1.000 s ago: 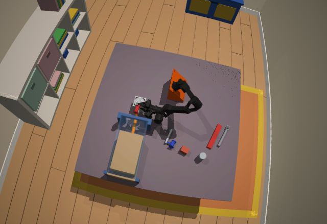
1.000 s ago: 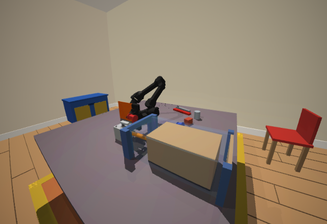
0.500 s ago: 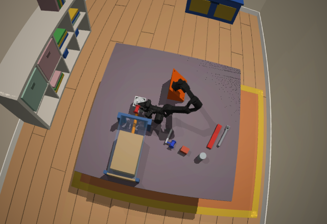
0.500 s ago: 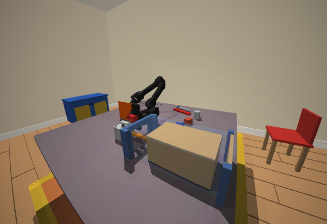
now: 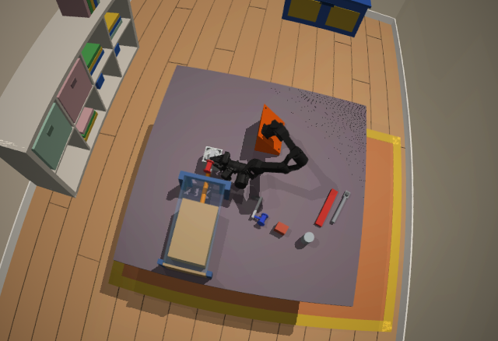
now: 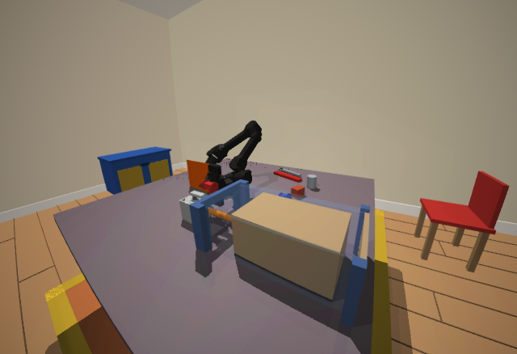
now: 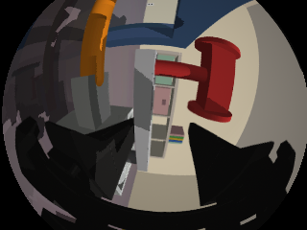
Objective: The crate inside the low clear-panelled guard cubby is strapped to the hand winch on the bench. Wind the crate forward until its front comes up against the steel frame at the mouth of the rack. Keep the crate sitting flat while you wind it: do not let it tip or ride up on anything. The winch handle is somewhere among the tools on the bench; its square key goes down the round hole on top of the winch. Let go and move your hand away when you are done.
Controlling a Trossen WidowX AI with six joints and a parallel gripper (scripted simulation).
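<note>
Right now the winch handle is 10 mm ahead of my gripper tip, 10 mm to the left of it and 10 mm below it. The rest, counted from my gripper tip: blue frame 110 mm ahead, 20 mm to the left, 20 mm below; then grey winch 60 mm behind, 10 mm to the right, 100 mm below; then red grip 50 mm ahead, 10 mm to the left, 20 mm above.
</note>
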